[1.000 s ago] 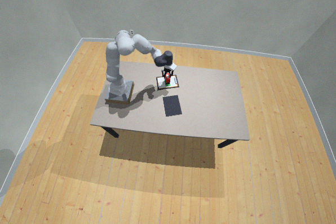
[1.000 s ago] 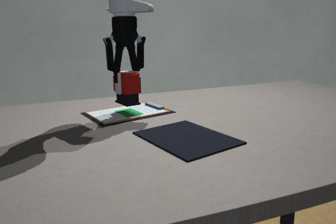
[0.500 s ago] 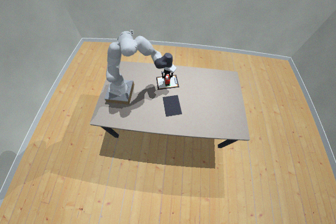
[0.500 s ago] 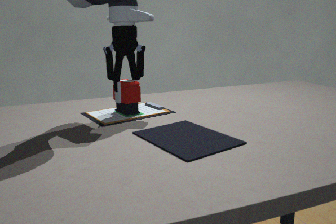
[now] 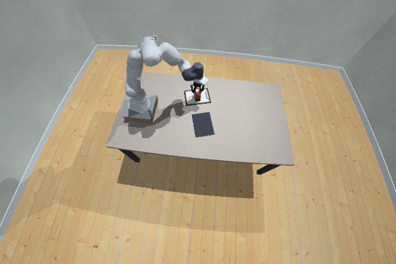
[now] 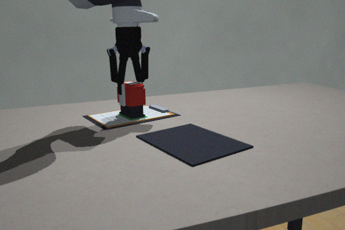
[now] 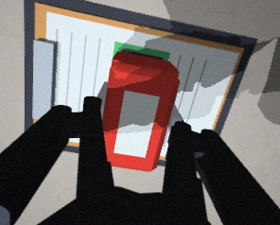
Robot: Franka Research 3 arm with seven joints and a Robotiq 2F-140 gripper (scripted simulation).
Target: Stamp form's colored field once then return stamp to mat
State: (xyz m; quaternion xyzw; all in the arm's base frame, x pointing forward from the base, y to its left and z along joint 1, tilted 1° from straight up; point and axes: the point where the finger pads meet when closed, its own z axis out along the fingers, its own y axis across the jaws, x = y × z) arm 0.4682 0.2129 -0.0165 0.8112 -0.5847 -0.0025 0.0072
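Now: hand 2 cm above the stamp. From my hand the other things lie so: form 1 cm ahead, 1 cm to the left, 7 cm below; dark mat 10 cm ahead, 28 cm to the right, 7 cm below.
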